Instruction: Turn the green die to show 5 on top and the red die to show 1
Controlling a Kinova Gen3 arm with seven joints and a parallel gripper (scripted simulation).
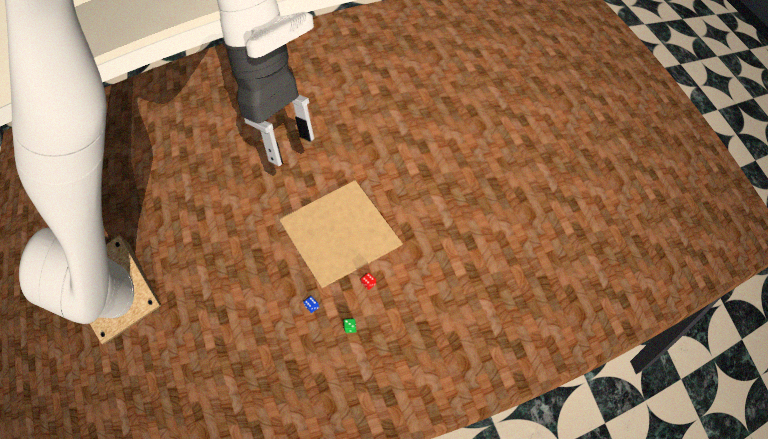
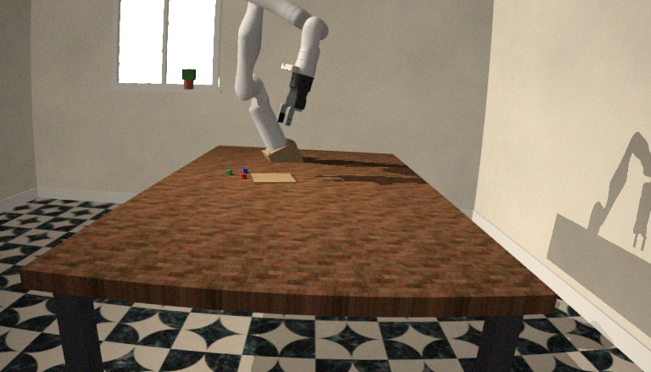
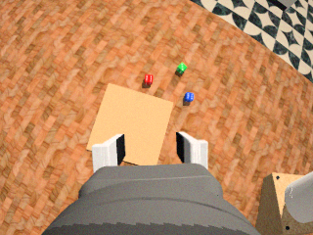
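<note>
Right now my hand is 200 mm above the green die, 190 mm to the left of it and 20 mm past it. Round my hand: tan mat: 200 mm below, 40 mm to the right, 40 mm ahead; red die: 200 mm below, 140 mm to the right, 30 mm ahead; blue die: 200 mm below, 130 mm to the right, 60 mm behind.
</note>
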